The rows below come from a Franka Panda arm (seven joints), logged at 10 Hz.
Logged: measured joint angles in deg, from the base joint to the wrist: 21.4, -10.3, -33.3, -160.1, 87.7, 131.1, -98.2; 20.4, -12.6, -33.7, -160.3, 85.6, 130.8, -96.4; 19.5, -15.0, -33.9, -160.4, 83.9, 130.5, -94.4; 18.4, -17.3, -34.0, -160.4, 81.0, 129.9, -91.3; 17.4, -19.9, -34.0, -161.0, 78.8, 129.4, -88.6; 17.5, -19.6, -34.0, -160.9, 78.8, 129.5, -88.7; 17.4, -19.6, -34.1, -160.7, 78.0, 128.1, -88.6; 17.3, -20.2, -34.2, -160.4, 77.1, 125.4, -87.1; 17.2, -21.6, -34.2, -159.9, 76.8, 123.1, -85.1; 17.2, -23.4, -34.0, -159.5, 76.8, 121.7, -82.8; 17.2, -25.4, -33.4, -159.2, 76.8, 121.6, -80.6; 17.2, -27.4, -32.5, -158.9, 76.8, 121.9, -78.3; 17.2, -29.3, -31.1, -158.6, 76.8, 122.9, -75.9; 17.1, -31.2, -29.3, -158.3, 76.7, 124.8, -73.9; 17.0, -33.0, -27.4, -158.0, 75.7, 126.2, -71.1
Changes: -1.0, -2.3, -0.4, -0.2, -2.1, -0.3, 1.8; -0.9, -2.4, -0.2, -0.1, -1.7, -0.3, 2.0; -1.1, -2.3, -0.1, 0.0, -2.9, -0.6, 3.1; -1.0, -2.6, 0.0, -0.6, -2.2, -0.5, 2.7; 0.1, 0.3, 0.0, 0.1, 0.0, 0.1, -0.1; -0.1, 0.0, -0.1, 0.2, -0.8, -1.4, 0.1; -0.1, -0.6, -0.1, 0.3, -0.9, -2.7, 1.5; -0.1, -1.4, 0.0, 0.5, -0.3, -2.3, 2.0; 0.0, -1.8, 0.2, 0.4, 0.0, -1.4, 2.3; 0.0, -2.0, 0.6, 0.3, 0.0, -0.1, 2.2; 0.0, -2.0, 0.9, 0.3, 0.0, 0.3, 2.3; 0.0, -1.9, 1.4, 0.3, 0.0, 1.0, 2.4; -0.1, -1.9, 1.8, 0.3, -0.1, 1.9, 2.0; -0.1, -1.8, 1.9, 0.3, -1.0, 1.4, 2.8
